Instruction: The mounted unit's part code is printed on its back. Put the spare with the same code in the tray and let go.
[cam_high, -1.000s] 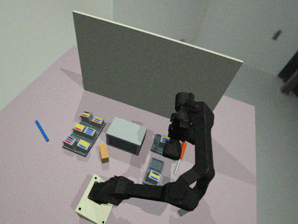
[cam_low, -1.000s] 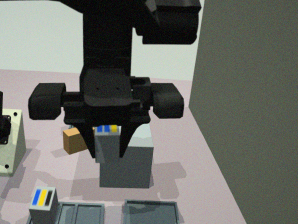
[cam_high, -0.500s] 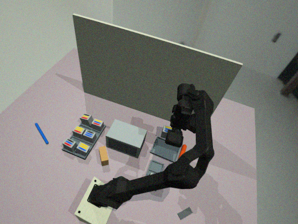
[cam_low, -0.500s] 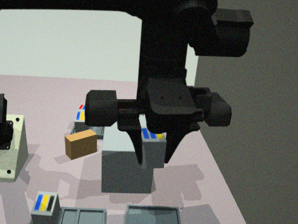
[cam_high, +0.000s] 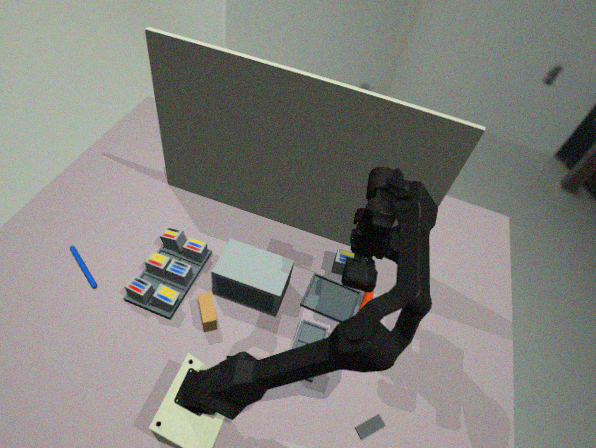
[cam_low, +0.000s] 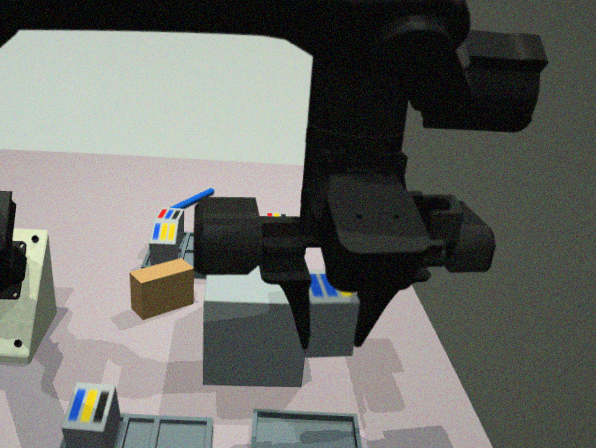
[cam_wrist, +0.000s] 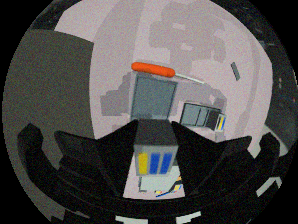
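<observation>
Right now the dark grey tray is 20 mm to the left of my gripper tip and 140 mm below it. Also, from my gripper tip: grey rack (150 mm behind, 40 mm to the left, 140 mm below); mounted unit (40 mm behind, 220 mm to the left, 100 mm below); grey spare (20 mm to the left, 20 mm above).
</observation>
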